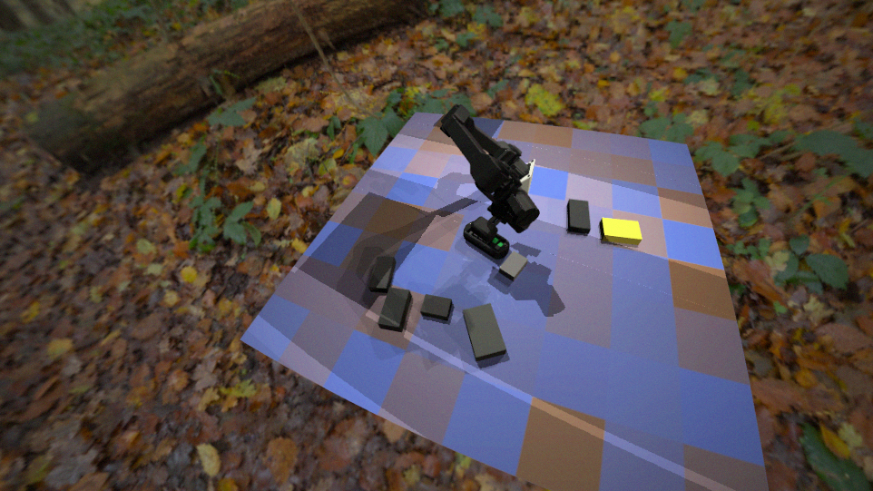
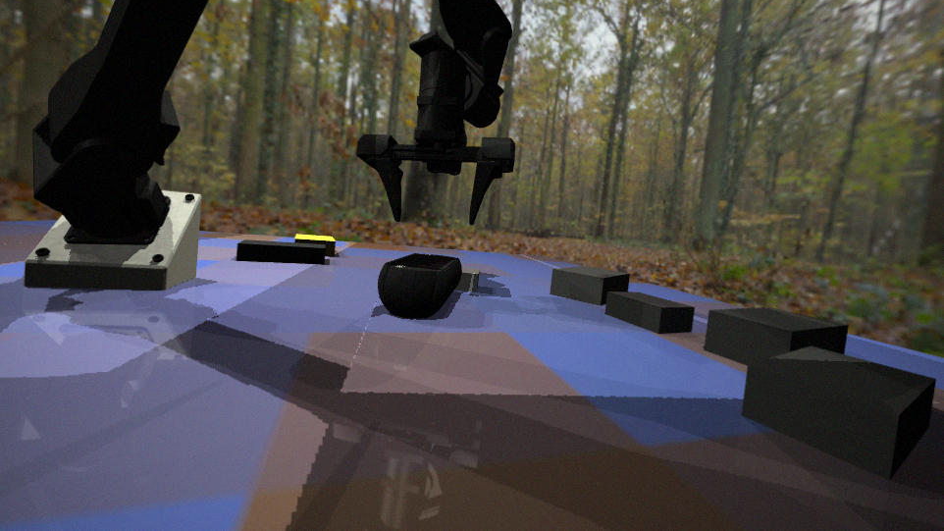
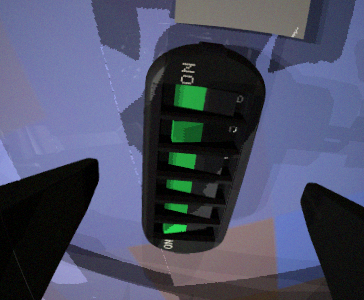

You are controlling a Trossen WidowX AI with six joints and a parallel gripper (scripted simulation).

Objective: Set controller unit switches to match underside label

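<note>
My gripper tip is now 5 cm short of the white block, 7 cm to the right of it and 8 cm above it. Round my gripper tip: dark block 19 cm behind, 25 cm to the left, 8 cm below; then yellow block 15 cm behind, 38 cm to the left, 7 cm below.
</note>
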